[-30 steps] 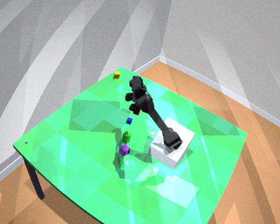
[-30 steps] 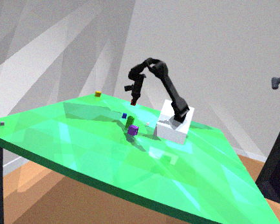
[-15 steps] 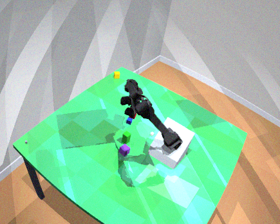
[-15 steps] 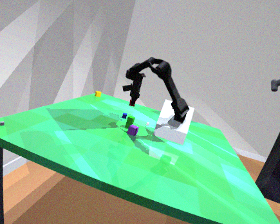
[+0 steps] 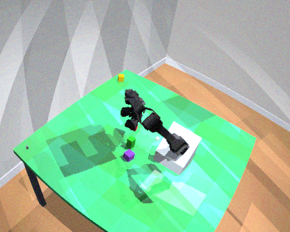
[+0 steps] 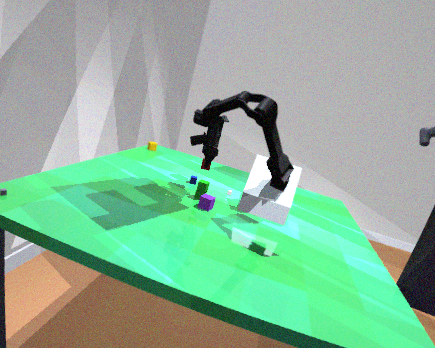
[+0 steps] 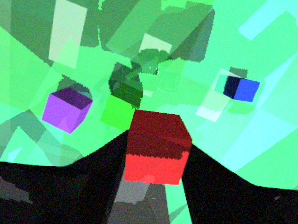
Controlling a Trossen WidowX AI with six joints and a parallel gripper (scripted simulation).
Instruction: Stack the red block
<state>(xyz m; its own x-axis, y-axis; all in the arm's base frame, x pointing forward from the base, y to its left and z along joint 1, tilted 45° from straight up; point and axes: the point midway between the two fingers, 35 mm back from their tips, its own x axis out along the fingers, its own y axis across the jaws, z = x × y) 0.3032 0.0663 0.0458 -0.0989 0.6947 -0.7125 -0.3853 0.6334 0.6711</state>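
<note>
Now: gripper tip 8 cm past the purple block, 11 cm to the right of it and 10 cm above it. Round my gripper tip: tiny white cube: 9 cm behind, 15 cm to the right, 12 cm below; then red block: 1 cm above; then blue block: 9 cm ahead, 11 cm to the right, 11 cm below.
</note>
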